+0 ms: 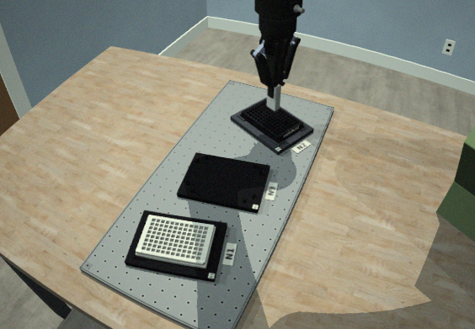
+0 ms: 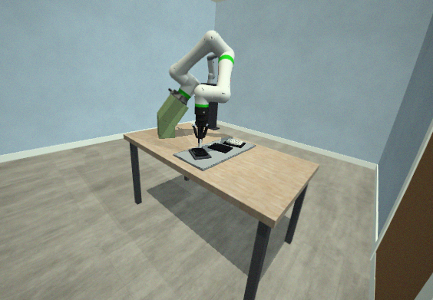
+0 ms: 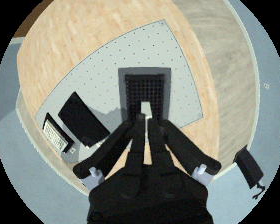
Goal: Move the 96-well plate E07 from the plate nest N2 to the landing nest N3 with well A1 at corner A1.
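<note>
The black 96-well plate E07 lies 70 mm below my hand. Also, from my hand: label N3 (80 mm behind, 190 mm to the left, 90 mm below); plate nest N2 (80 mm below); label N2 (90 mm behind, 40 mm to the left, 90 mm below).
</note>
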